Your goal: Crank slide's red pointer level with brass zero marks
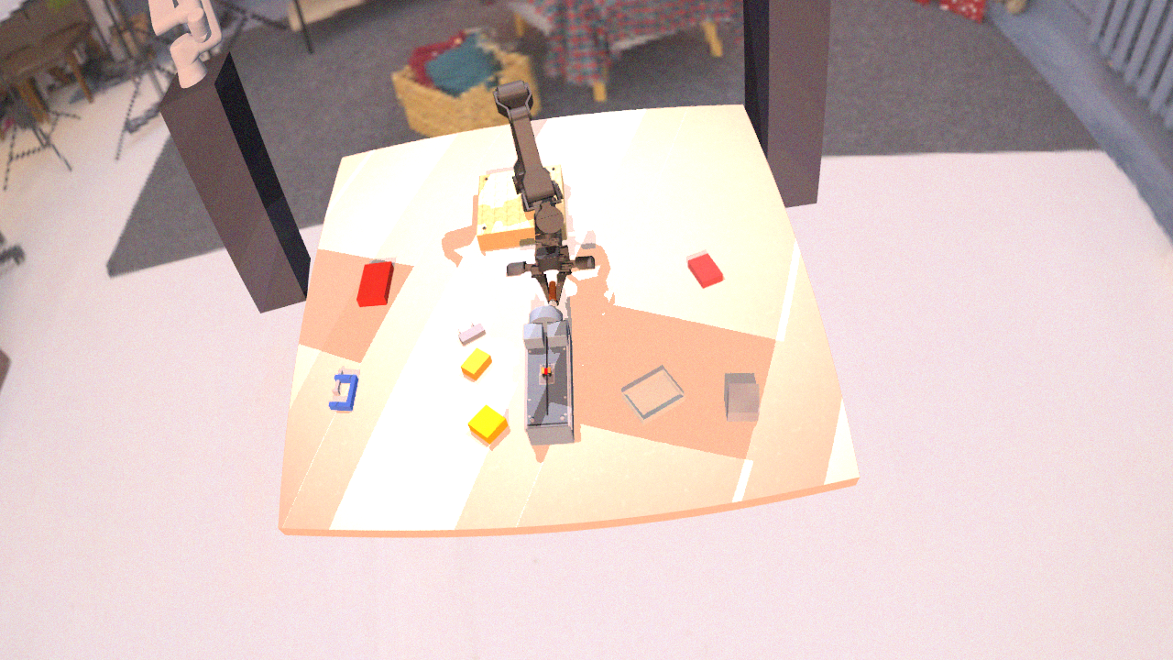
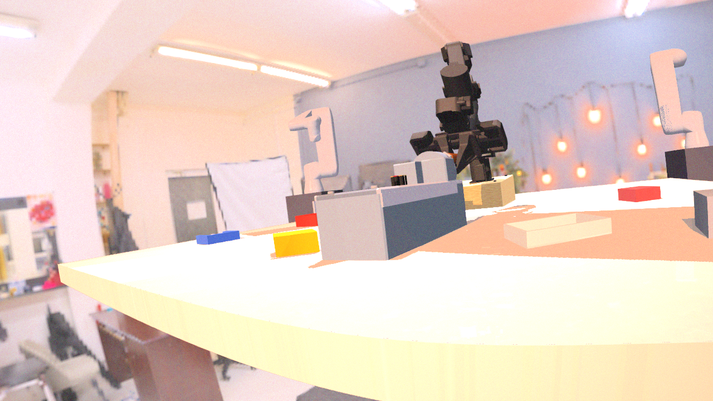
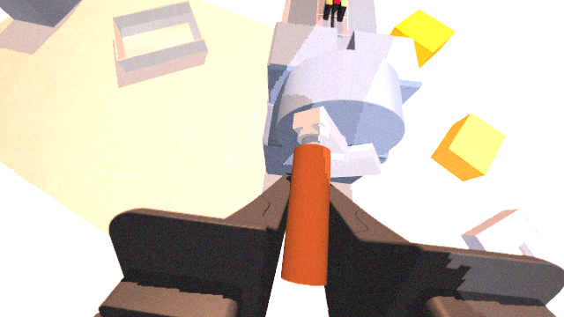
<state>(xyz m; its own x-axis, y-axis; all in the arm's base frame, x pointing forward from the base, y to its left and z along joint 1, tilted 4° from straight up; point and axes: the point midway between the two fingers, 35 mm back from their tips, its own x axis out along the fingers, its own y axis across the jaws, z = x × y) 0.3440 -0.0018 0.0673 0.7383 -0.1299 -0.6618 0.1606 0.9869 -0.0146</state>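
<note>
Now: the orange crank handle 30 mm above my gripper tip and 20 mm behind it. From my gripper tip the other things lie so: shallow white tray: 230 mm ahead, 160 mm to the left, 80 mm below; then red pointer: 160 mm ahead, 40 mm to the right, 10 mm below; then yellow cube: 210 mm ahead, 190 mm to the right, 70 mm below.
</note>
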